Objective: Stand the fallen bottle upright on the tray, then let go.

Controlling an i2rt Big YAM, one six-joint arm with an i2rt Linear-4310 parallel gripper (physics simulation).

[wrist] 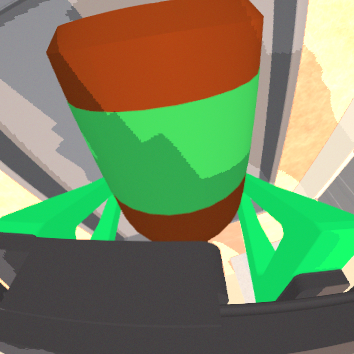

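Places are measured from the arm's base along level axes (x ahead, y left, z up), in metres.
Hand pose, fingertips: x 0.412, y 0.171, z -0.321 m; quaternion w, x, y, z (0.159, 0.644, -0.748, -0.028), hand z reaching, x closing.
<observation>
Each offset is from my fingertips to the centre of the thing. "spot": to the spot under its first point. Level surfaces: height alone.
The bottle {0.008 m up, 0.015 m ahead, 0.000 m left} (170,145), brown-orange with a wide green band, fills the upper middle of the wrist view. Its wide flat end points to the top of the view and its narrower end runs down behind the dark gripper body. My gripper (178,178) is shut on the bottle, with one green finger on each side of it. The fingertips are partly hidden by the bottle. The grey tray {spot: 0.037 m down, 0.061 m ahead, 0.073 m left} (30,95) shows behind the bottle, with a dark rim line at the lower left and another at the right. Whether the bottle touches the tray is hidden.
An orange and cream patterned surface {0.042 m down} (320,95) lies beyond the tray's edge at the right. A pale translucent strip and grey ridged part {spot: 0.003 m down, 0.088 m back, 0.176 m right} (337,187) show at the right edge. A small light grey patch (242,275) shows between the gripper body and the right finger.
</observation>
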